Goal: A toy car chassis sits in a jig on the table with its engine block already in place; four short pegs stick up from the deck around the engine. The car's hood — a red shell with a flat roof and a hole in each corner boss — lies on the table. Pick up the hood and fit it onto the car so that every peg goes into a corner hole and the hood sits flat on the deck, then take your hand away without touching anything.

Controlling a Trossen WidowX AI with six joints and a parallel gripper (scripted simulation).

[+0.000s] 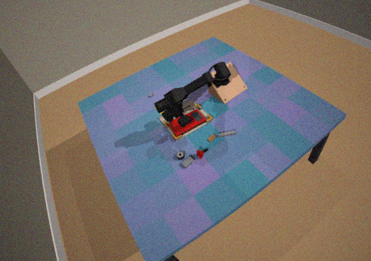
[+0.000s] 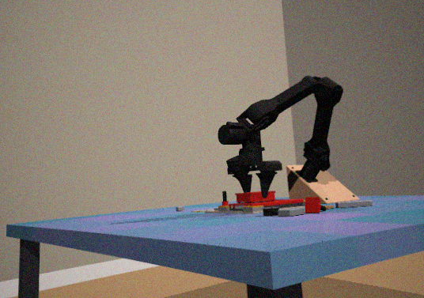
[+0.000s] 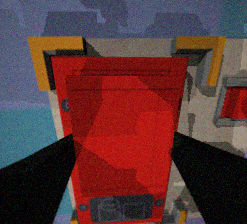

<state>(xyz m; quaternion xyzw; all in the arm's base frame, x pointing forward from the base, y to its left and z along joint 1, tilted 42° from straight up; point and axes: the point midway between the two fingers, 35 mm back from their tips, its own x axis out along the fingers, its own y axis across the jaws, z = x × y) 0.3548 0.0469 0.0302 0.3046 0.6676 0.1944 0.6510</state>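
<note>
Right now my gripper tip is 1 cm below the red hood. Also, from my gripper tip: grey engine block (1 cm to the left, 1 cm below); wheel (16 cm to the left, 13 cm ahead, 3 cm below).
</note>
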